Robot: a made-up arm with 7 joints.
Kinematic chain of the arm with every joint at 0, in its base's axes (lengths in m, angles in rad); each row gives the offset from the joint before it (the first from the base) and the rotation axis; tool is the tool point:
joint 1: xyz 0 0 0.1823 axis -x
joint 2: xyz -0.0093 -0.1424 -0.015 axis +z
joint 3: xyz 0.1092 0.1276 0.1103 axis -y
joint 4: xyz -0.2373 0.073 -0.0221 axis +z
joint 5: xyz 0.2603 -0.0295 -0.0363 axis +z
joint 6: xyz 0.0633 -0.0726 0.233 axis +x
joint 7: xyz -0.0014 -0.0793 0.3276 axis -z
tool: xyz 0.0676 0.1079 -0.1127
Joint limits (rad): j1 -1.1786..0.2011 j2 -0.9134..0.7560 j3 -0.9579..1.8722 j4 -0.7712..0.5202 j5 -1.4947..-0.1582 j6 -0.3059..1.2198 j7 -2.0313..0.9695
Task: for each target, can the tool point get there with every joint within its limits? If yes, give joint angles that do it. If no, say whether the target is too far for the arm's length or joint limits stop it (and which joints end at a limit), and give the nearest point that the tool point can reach.
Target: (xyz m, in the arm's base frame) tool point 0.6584 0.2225 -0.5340
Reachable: no: joint limits stop it (at a limit: joint 1, joint 2, joint 3, joint 4, joint 6, joint 7) | nearest point 0.2082 0.0608 -0.2203 | short by 0.572 m
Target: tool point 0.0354 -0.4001 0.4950
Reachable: yes | joints -1.0379 0.0278 0.4823 0.3838 -0.5620 -0.0204 0.0186
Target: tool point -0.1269 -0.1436 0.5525
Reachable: yes | joints -0.1948 -0.7296 0.2436 -0.3140 -0.5094 0.6915 -1.3576
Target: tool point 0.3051 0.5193 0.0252
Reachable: no: joint limits stop it (at a limit: joint 1, joint 2, joint 3, joint 4, joint 5, joint 7) | nearest point 0.2528 0.4075 0.2170 | short by 0.228 m
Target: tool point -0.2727 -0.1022 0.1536
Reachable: yes | joints -0.4741 -0.0560 1.4242 0.0530 -1.3731 0.7163 -0.0984
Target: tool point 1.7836 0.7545 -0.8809
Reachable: no: too far | nearest point 0.5449 -0.2103 -0.0693 | short by 1.767 m
